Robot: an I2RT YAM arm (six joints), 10 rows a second.
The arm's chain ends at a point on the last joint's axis. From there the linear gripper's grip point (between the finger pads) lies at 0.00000 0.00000 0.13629 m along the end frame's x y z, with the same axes.
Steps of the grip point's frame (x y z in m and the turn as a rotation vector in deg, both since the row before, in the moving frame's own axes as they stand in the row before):
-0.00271, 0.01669, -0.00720, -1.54, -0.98, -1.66
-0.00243, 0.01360, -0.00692, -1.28, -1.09, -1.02
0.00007, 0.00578, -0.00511, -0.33, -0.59, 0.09
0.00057, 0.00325, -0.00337, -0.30, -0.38, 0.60
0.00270, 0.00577, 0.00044, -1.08, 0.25, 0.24
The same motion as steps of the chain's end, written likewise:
-0.00043, 0.01299, -0.00713, -1.54, -0.98, -1.66
0.00014, 0.01053, -0.00686, -1.28, -1.09, -1.02
0.00147, 0.00500, -0.00510, -0.33, -0.59, 0.09
0.00148, 0.00254, -0.00337, -0.30, -0.38, 0.60
0.00211, 0.00320, 0.00047, -1.08, 0.25, 0.24

